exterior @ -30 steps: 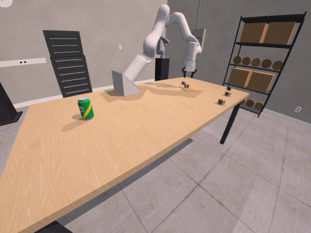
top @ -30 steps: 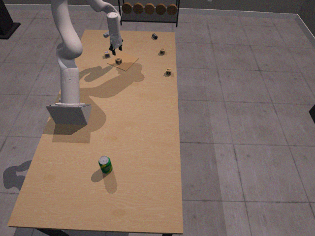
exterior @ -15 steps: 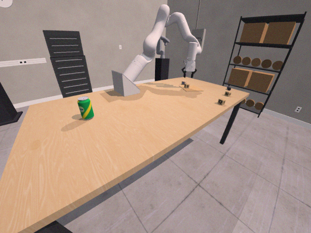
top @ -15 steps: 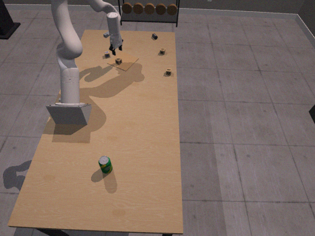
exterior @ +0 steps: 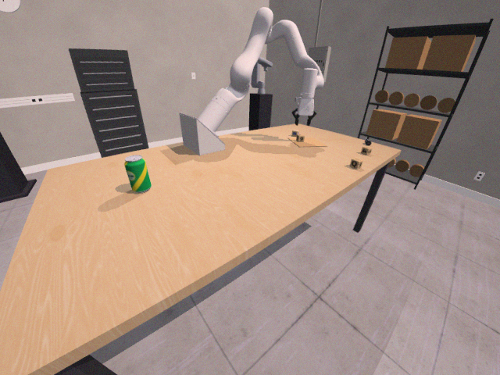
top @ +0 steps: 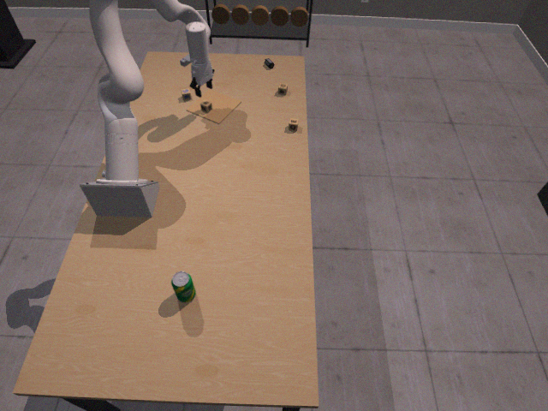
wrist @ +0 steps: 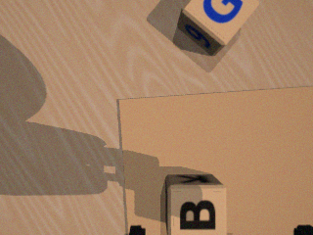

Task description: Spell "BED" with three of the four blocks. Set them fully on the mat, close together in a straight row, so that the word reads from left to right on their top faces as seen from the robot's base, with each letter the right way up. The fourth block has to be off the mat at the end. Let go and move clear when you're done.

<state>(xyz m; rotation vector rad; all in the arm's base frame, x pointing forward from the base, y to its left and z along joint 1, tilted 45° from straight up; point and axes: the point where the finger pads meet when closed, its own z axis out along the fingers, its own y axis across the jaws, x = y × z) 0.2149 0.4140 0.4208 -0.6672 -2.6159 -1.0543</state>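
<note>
Now: the tan mat 120 mm below my hand, 30 mm to the left of it and 30 mm ahead of it. The rest, counted from my hand: green can (980 mm to the right, 100 mm ahead, 60 mm below); then wooden letter block (370 mm ahead, 180 mm to the left, 100 mm below); then small dark object (430 mm to the left, 280 mm ahead, 110 mm below).
</note>
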